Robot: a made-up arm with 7 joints.
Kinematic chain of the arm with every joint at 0, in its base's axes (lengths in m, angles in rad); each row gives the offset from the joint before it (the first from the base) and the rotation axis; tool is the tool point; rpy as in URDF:
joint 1: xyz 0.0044 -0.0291 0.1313 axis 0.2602 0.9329 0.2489
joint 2: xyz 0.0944 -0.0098 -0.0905 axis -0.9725 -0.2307 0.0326
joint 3: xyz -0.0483 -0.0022 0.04 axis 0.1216 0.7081 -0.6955
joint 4: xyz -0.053 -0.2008 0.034 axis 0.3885 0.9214 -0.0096
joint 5: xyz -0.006 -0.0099 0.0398 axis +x
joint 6: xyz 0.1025 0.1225 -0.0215 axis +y
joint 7: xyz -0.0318 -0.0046 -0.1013 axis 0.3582 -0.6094 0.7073
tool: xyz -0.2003 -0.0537 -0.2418 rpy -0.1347 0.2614 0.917
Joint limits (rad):
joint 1: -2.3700..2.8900
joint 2: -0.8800..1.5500
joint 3: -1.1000..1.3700
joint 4: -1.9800..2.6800
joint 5: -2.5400..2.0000
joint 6: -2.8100..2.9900
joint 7: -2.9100..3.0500
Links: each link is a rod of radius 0.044 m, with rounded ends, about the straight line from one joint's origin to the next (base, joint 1, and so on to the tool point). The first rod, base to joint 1, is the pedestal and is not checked.
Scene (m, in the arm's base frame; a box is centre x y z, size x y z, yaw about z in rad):
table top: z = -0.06
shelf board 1: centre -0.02 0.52 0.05 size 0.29 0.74 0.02 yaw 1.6
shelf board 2: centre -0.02 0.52 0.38 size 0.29 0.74 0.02 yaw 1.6
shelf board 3: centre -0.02 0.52 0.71 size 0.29 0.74 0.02 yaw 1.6
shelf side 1: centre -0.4 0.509 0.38 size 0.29 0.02 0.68 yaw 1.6
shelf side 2: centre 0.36 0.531 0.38 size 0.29 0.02 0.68 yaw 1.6
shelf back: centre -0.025 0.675 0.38 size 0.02 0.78 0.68 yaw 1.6
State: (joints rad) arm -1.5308 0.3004 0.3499 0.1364 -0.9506 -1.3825 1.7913
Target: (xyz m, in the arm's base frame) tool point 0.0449 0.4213 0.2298
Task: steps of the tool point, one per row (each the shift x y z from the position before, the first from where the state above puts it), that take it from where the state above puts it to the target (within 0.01 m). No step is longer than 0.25 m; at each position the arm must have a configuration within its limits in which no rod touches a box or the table.
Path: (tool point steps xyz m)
1: -0.0784 0.2124 0.0835
2: -0.0565 0.2048 -0.0551
3: -0.0096 0.1249 -0.1452
4: 0.0413 0.0195 -0.1521
5: -0.0215 0.0717 -0.0173
6: -0.0018 0.0644 -0.0020
7: 0.0178 0.0514 0.0193

